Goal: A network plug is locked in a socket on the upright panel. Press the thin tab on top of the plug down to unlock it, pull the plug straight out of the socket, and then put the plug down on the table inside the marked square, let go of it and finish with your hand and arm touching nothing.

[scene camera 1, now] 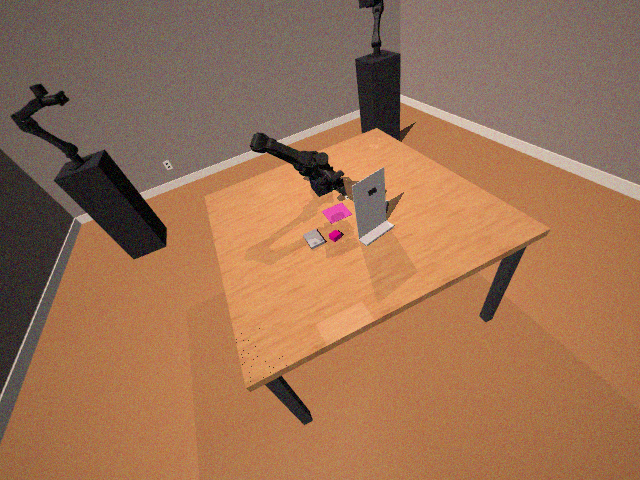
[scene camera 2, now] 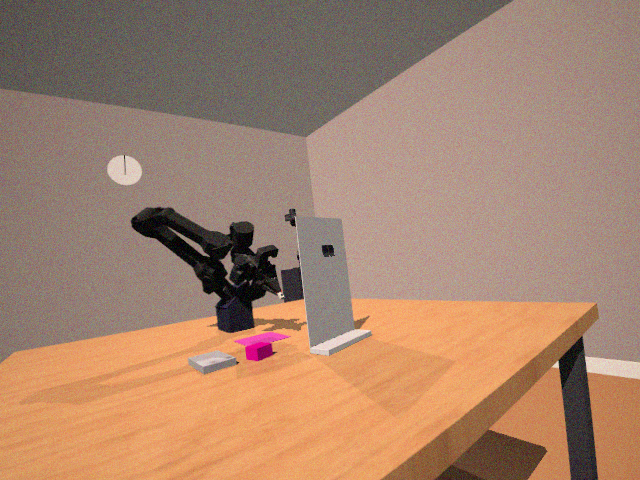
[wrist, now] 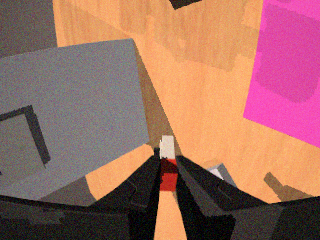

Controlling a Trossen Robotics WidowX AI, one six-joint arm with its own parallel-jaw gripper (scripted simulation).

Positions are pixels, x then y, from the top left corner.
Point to a network plug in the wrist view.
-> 168, 175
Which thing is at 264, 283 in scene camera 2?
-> The gripper.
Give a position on a grey upright panel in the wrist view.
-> At 77, 108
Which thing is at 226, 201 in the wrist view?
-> The gripper.
